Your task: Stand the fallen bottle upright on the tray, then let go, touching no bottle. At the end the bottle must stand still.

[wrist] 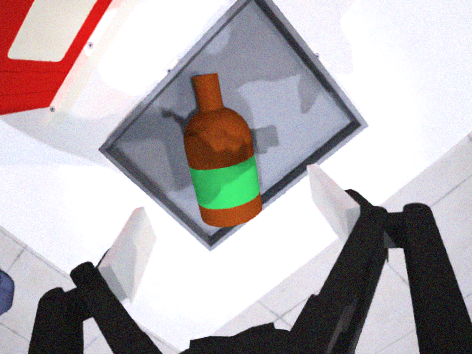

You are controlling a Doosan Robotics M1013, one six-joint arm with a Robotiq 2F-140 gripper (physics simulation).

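Places are measured from the arm's base along level axes (x ahead, y left, z up), in centimetres.
Where they show: gripper, fingertip midpoint: (pixel 228 203).
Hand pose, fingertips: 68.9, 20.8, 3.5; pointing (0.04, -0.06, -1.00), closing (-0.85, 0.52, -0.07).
Note:
Each offset is from my fingertips to the centre of the thing, as dx, dy, dz. "*": to the spot under its first point. Level surfaces: height alone.
A brown bottle @[-0.3, -2.4, -10.0] (pixel 220 145) with a green label band lies on its side in the grey tray @[* -12.3, -4.8, -13.7] (pixel 280 50). Its neck points to the top of the wrist view and its base lies near the tray's lower corner, close to the rim. My gripper (pixel 228 203) is open, with its two pale finger pads wide apart, one on each side of the bottle's base end in the view. No pad appears to touch the bottle. The exact height of the fingers over the tray is hard to tell.
A red crate @[* +6.8, -19.8, -7.2] (pixel 35 82) with a pale panel stands at the upper left, beside the tray. The tray rests on a white table top @[dz -14.2] (pixel 415 100). Tiled floor (pixel 435 185) shows beyond the table's edge. Part of a blue object (pixel 5 292) shows at the left edge.

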